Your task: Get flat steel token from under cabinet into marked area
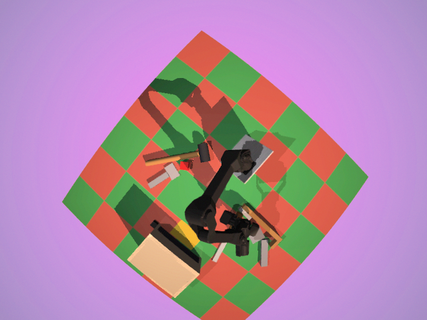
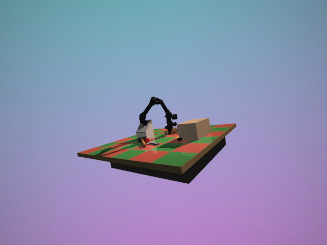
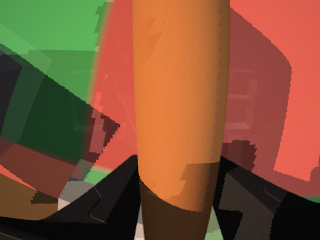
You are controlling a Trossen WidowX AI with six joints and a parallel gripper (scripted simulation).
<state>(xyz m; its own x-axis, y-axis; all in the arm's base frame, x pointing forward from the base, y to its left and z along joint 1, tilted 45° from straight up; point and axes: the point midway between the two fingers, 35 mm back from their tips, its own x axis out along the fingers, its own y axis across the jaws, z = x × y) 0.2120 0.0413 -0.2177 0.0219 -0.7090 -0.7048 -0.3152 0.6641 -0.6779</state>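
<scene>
The pale bar is 4 cm behind my gripper tip and 1 cm to the left of it. The rest, counted from my gripper tip: grey block 13 cm to the left, 1 cm above; grey bar 4 cm ahead, 25 cm to the left; red cube 1 cm behind, 38 cm to the right, 1 cm above.
</scene>
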